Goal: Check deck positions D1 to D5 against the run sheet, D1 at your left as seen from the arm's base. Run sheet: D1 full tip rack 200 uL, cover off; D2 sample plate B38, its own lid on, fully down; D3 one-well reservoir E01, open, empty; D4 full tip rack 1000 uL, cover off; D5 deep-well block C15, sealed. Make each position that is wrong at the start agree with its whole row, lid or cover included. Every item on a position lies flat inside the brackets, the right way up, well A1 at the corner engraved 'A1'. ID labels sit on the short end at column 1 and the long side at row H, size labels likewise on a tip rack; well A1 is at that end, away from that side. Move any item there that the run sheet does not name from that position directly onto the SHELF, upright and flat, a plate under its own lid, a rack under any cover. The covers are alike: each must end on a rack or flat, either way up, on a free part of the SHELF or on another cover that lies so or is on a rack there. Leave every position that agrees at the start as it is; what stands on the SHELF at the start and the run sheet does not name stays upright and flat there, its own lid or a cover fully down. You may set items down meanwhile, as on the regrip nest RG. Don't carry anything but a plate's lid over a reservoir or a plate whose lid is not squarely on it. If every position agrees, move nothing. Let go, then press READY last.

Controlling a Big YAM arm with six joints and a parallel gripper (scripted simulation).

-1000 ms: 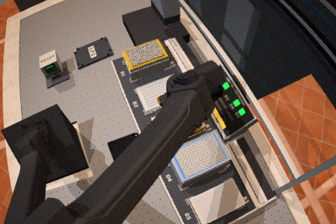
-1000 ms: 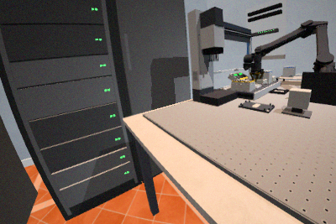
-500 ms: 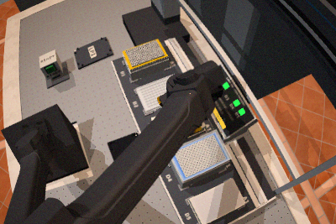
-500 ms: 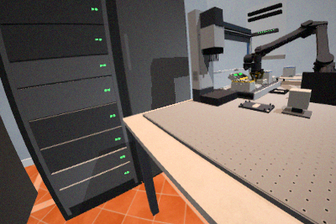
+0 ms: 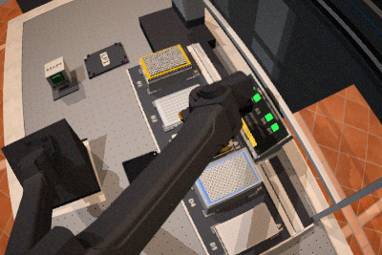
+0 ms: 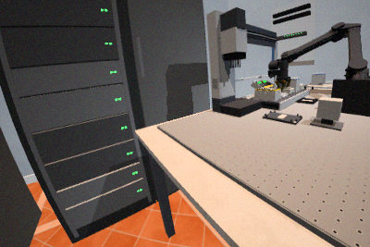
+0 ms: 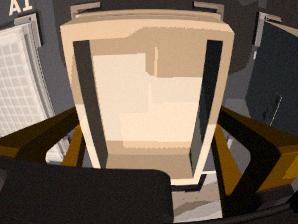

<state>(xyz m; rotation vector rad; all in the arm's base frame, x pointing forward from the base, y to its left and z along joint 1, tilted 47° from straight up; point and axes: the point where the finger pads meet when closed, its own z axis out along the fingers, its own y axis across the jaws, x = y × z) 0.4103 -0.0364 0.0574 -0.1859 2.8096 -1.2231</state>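
Right now my hand is 12 cm to the left of the blue-framed tip rack, 4 cm below it and 2 cm short of it. Also, from my hand: one-well reservoir: 1 cm below; then sealed block: 25 cm to the right, 2 cm ahead, 1 cm below; then black regrip nest: 16 cm behind, 7 cm below, 3 cm to the right.
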